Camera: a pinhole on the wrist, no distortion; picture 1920 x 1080 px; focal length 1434.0 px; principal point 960.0 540.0 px. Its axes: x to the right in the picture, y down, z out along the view. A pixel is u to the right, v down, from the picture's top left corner.
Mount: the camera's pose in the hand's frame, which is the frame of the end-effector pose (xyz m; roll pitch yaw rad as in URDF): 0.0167 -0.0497 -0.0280 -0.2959 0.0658 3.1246
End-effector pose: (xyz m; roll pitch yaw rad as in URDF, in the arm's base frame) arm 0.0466 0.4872 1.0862 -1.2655 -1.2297 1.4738
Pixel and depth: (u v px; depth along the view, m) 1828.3 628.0 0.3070
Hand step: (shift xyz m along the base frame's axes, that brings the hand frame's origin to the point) -0.2151 -0.2520 -0.1047
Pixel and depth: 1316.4 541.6 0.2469
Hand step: -0.1752 -0.1704 0.0012
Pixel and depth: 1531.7 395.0 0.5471
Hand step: -0.4599 -0.3137 -0.1261
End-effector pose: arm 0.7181 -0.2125 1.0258 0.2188 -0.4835 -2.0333
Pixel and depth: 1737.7 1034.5 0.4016
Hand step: -0.1788 0.4334 0.0974
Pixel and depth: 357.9 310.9 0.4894
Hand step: -0.1812 0.1315 0.4752
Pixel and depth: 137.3 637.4 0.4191
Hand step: -0.2733 0.0801 0.3952
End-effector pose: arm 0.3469 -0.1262 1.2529 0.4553 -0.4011 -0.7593
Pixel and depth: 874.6 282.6 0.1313
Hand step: -0.0803 -0.0683 0.0661
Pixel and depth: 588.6 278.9 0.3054
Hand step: -0.1515 -0.1361 0.2297
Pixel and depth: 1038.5 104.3 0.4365
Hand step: -0.2862 -0.0473 0.3175
